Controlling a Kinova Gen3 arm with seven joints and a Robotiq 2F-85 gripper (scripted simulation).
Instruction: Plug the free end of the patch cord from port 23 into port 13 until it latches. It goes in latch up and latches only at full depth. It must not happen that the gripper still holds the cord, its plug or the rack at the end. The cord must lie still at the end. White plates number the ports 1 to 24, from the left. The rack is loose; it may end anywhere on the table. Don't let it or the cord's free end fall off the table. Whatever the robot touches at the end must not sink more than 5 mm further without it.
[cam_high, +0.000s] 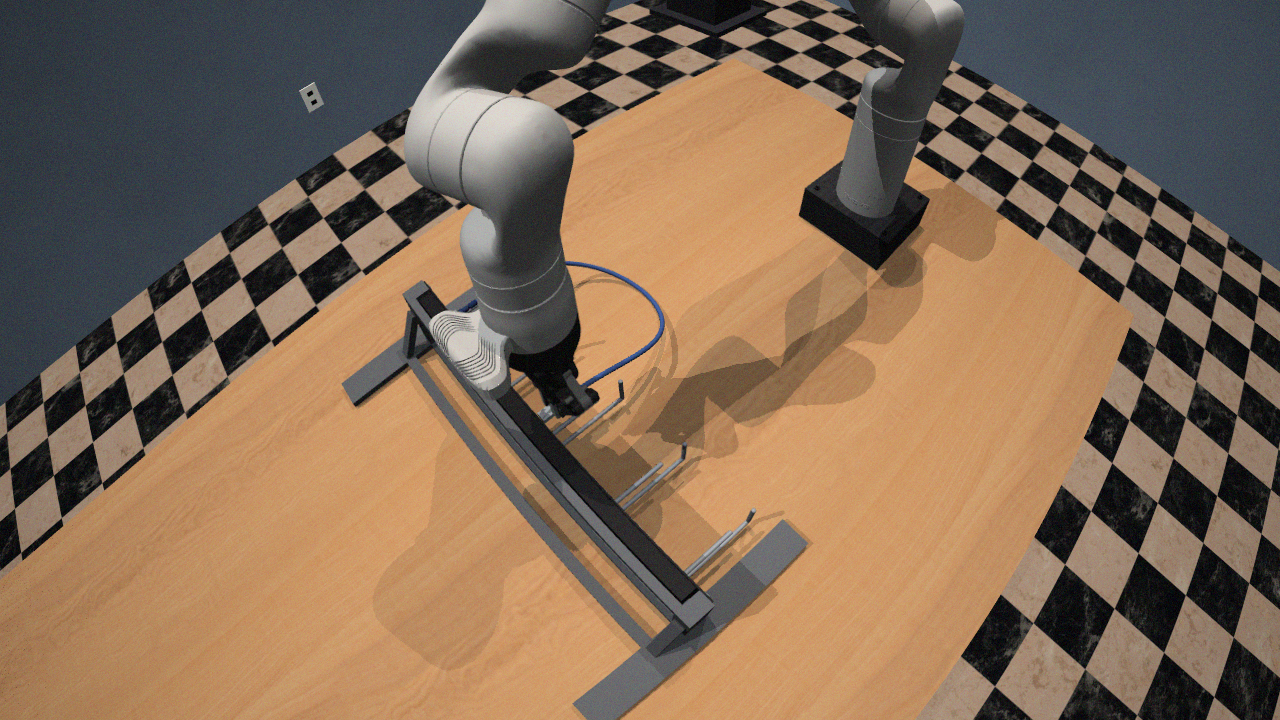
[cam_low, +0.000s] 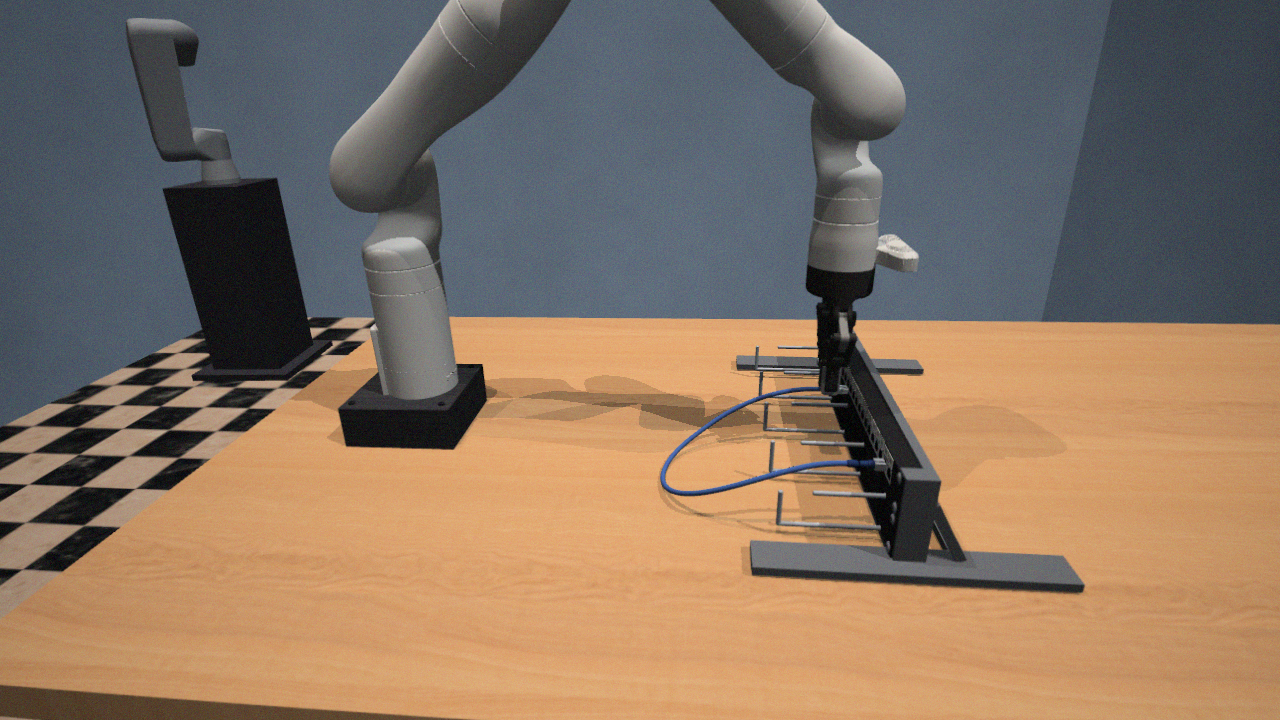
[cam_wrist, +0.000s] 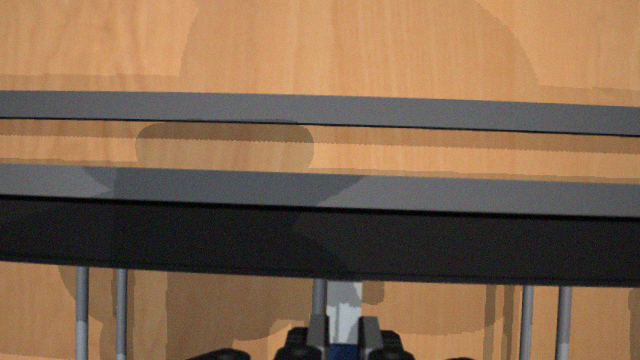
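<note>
Now: hand 10 mm short of the plug and 10 mm above it.
</note>
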